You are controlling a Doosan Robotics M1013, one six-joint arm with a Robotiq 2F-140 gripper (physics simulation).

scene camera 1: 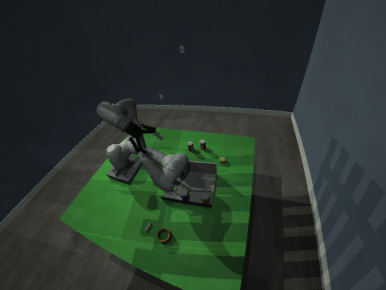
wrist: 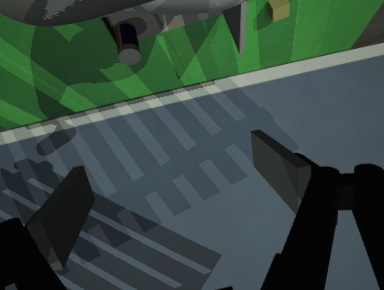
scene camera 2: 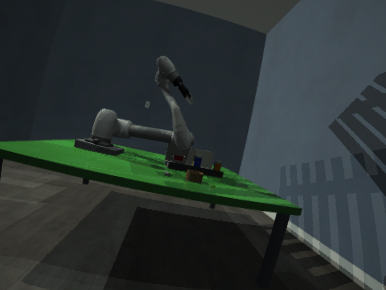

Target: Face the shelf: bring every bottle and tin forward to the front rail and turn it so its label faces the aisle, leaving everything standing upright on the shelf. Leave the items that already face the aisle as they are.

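Places are measured from the arm's base along level axes (x ahead, y left, z up), in centimetres.
Pixels of known places: gripper, between the fingertips: [scene camera 1: 158, 147] [wrist: 171, 165] [scene camera 2: 192, 102]; arm's base, origin of its link: [scene camera 1: 123, 166] [scene camera 2: 99, 143].
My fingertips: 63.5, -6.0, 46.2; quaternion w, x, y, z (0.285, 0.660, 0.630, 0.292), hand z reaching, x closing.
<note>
Ahead of a thing's pixels: the offset from my fingertips to its top centre, as dx, dy, dz. "spot": to the spot under its first point.
The grey shelf @(spot: +22.6, -10.2, -47.2) [scene camera 1: 197, 203] [scene camera 2: 207, 171] has a low dark front rail. A blue tin @(+12.2, -7.8, -37.9) [scene camera 1: 185, 196] [scene camera 2: 198, 161] [wrist: 129, 40] stands upright near the rail. An orange tin @(+28.3, -6.5, -39.2) [scene camera 1: 206, 199] [scene camera 2: 218, 166] stands upright at the rail's right end. A red tin @(+0.2, +14.0, -43.0) [scene camera 2: 178, 158] shows low and wide at the left, looks lying on its side, and is hidden by the arm in scene camera 1. Which way the labels face is too small to tell. My gripper [scene camera 1: 152, 143] [scene camera 2: 190, 99] [wrist: 171, 165] is open and empty, high above the table and away from the shelf.
The arm's elbow [scene camera 1: 175, 170] [scene camera 2: 182, 140] hangs low over the shelf's left part. Two red-and-white cans @(spot: -0.7, +42.8, -44.2) [scene camera 1: 190, 147] @(+10.0, +50.1, -40.9) [scene camera 1: 202, 145] and a yellow block @(+32.7, +36.5, -47.0) [scene camera 1: 222, 160] [wrist: 278, 9] are behind the shelf. A brown ring @(+6.8, -39.0, -45.8) [scene camera 1: 164, 242] [scene camera 2: 194, 176] and small grey piece @(-8.7, -37.3, -49.6) [scene camera 1: 148, 227] lie in front.
</note>
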